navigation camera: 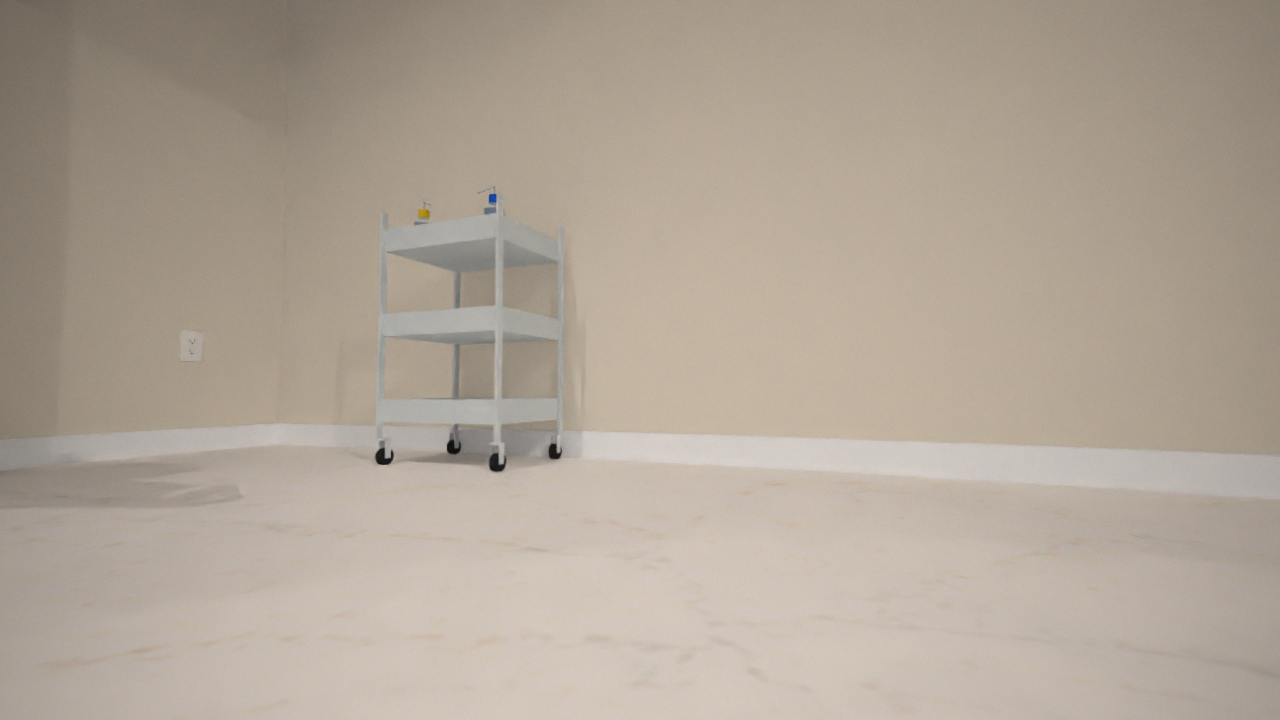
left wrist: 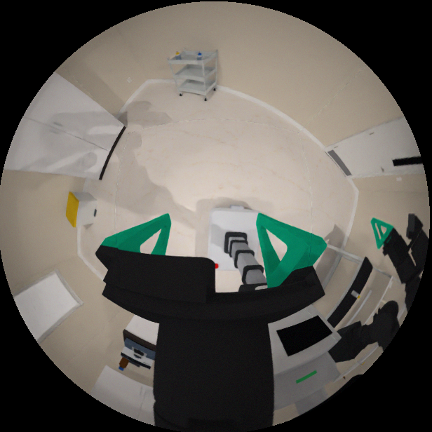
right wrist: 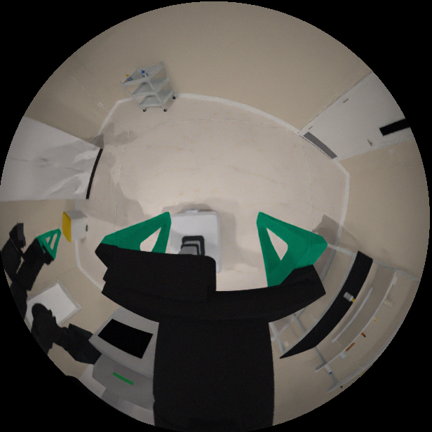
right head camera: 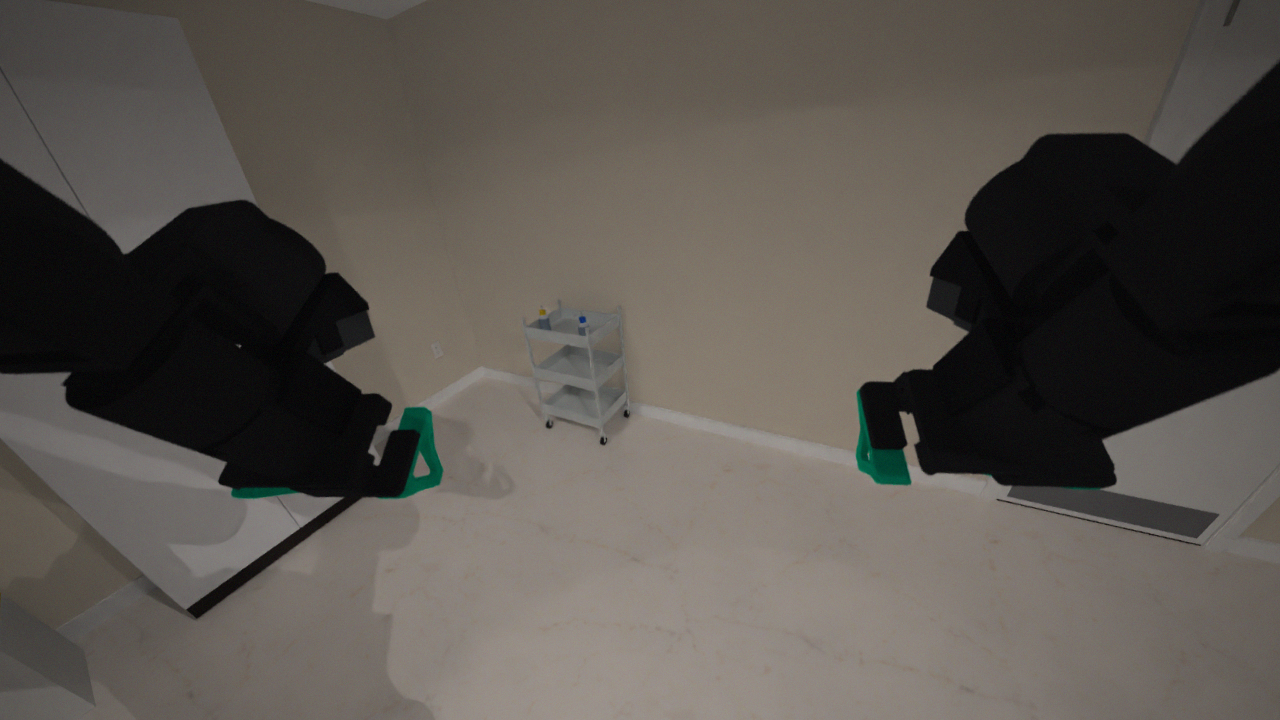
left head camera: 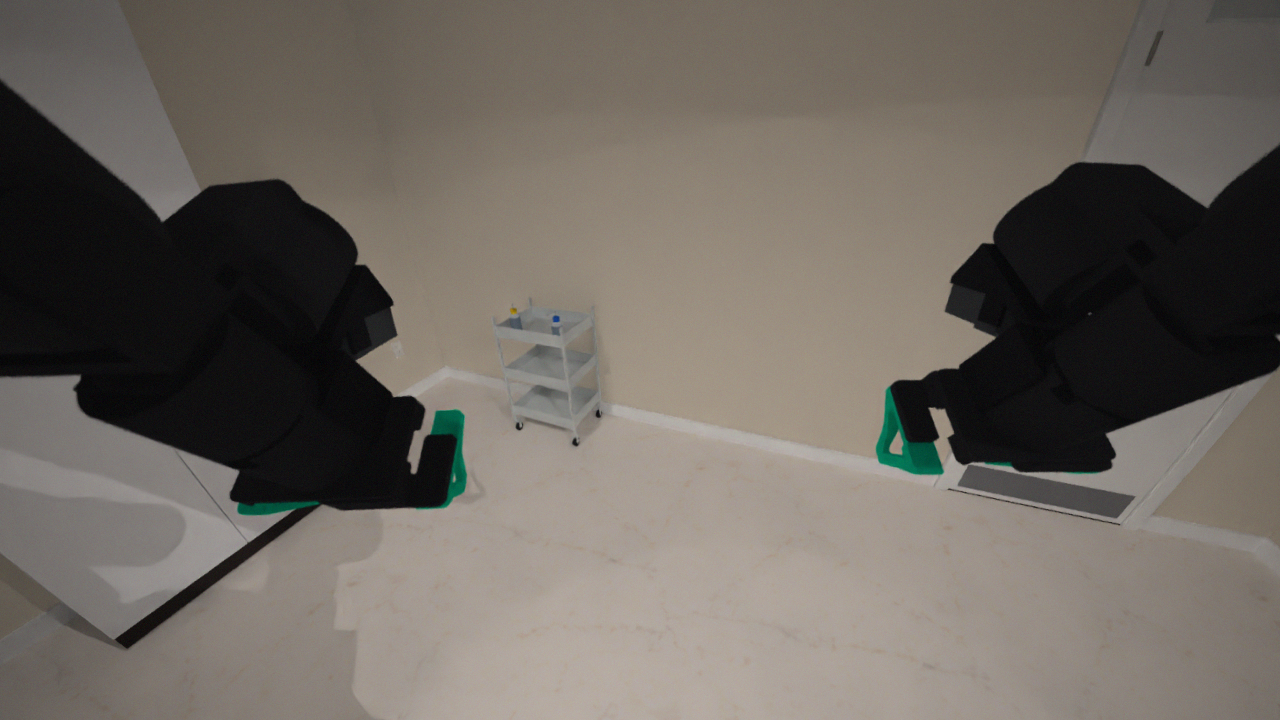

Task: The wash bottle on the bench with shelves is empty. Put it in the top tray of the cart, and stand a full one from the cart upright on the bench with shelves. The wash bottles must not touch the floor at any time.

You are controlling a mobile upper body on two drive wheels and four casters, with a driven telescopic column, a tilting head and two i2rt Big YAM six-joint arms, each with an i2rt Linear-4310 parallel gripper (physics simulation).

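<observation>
The grey three-tier cart stands at the far wall, left of centre. In its top tray stand a yellow-capped wash bottle and a blue-capped wash bottle. A yellow-tipped wash bottle is on the black top of the bench with shelves, low at the right of both wrist views. My left gripper and right gripper are open and empty, far from the cart and bench.
A tall white cabinet stands at the left. A white door is in the wall at the right. A white box with a yellow face is at the left of the wrist views. A wall outlet is left of the cart.
</observation>
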